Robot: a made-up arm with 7 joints.
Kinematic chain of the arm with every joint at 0, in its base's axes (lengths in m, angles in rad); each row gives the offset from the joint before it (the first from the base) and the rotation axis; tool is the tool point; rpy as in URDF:
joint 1: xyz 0 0 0.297 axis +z
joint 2: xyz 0 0 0 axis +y
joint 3: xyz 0 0 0.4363 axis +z
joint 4: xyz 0.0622 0 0 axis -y
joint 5: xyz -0.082 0 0.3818 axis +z
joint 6: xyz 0 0 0 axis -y
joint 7: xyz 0.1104 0 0 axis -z
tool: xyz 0 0 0 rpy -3.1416 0 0
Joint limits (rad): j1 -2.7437..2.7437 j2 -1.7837..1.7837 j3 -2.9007..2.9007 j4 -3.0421..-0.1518 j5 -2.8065..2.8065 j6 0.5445..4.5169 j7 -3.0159..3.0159
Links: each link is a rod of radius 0.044 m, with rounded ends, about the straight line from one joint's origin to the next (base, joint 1, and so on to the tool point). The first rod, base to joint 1, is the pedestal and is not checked.
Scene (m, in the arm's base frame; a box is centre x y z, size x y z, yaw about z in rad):
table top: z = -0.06
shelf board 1: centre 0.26 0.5 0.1 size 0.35 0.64 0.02 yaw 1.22
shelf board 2: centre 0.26 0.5 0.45 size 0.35 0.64 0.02 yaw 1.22
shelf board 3: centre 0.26 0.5 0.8 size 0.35 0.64 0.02 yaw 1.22
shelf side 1: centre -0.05 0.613 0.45 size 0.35 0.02 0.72 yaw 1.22
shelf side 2: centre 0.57 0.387 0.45 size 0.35 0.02 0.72 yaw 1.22
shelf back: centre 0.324 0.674 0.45 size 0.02 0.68 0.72 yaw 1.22
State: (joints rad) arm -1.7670 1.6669 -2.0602 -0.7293 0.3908 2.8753 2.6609
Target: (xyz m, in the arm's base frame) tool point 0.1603 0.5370 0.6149
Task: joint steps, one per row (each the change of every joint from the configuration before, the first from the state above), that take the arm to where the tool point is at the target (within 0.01 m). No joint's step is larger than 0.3 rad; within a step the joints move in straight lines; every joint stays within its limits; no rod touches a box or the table.
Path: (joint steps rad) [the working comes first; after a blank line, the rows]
Joints at the target: -2.2646 -0.1104 -2.6047 -2.0615 0.6078 2.6276 2.6609
Straight joint move there: touches shelf board 3.

1: -0.0603 -0.1390 -0.0914 -0.2881 0.0531 -0.0103 0.0000
2: -0.0602 -0.1390 -0.0914 -0.2882 0.0530 -0.0104 0.0000
3: -0.0603 -0.1389 -0.0915 -0.2881 0.0531 -0.0103 0.0000
4: -0.0602 -0.1390 -0.0914 -0.2881 0.0531 -0.0104 0.0000
5: -0.0603 -0.1390 -0.0914 -0.2881 0.0530 -0.0103 0.0000
6: -0.0602 -0.1390 -0.0914 -0.2882 0.0531 -0.0104 0.0000
7: -0.0603 -0.1390 -0.0915 -0.2881 0.0530 -0.0103 0.0000
8: -0.0253 -0.2681 0.0319 0.2283 -0.0514 -0.0584 0.0000
9: -0.0253 -0.2682 0.0318 0.2282 -0.0515 -0.0585 0.0000
10: -0.0252 -0.2681 0.0318 0.2282 -0.0515 -0.0584 0.0000

